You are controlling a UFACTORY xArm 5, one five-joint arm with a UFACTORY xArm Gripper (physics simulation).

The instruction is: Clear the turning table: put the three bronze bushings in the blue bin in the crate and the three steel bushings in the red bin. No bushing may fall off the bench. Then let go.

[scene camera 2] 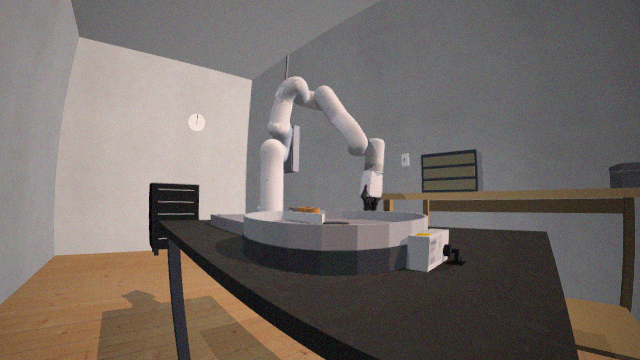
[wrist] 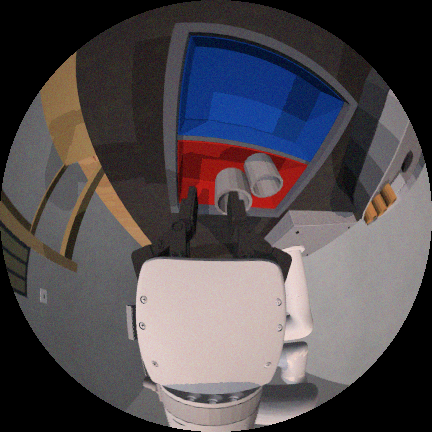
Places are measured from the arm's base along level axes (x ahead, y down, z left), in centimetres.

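Pixels of known places: gripper, fingertip midpoint: (wrist: 212,195); arm's base, origin of the base link: (wrist: 286,251).
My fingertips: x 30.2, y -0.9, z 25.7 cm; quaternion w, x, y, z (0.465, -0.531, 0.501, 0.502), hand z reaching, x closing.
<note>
Ahead of a thing's pixels: the offset from my fingertips to its top centre. "pt": to the spot under its first point.
My gripper (scene camera 2: 370,206) (wrist: 212,195) is partly open and empty, with its fingertips over the near side of the red bin (wrist: 200,172). Two grey steel bushings {dx -0.2, dy -1.4, dz -2.2 cm} (wrist: 231,184) {dx +1.0, dy +0.5, dz -5.9 cm} (wrist: 263,175) lie side by side in the red bin. One finger overlaps the nearer bushing in the wrist view; whether they touch cannot be told. The blue bin (wrist: 240,110) is empty. The bronze bushings (scene camera 2: 308,210) (wrist: 380,203) sit in a row on the turning table (scene camera 2: 335,235), three of them in the wrist view. The third steel bushing cannot be made out in either view.
The crate's grey rim {pt dx +7.8, dy -0.1, dz +3.0 cm} (wrist: 170,125) surrounds both bins, with a low divider between them. A white box {dx +39.6, dy -0.9, dz -42.0 cm} (scene camera 2: 425,251) with a black knob adjoins the turning table. A grey block (wrist: 312,227) lies beside the crate in the wrist view. A wooden bench (scene camera 2: 525,194) stands behind.
</note>
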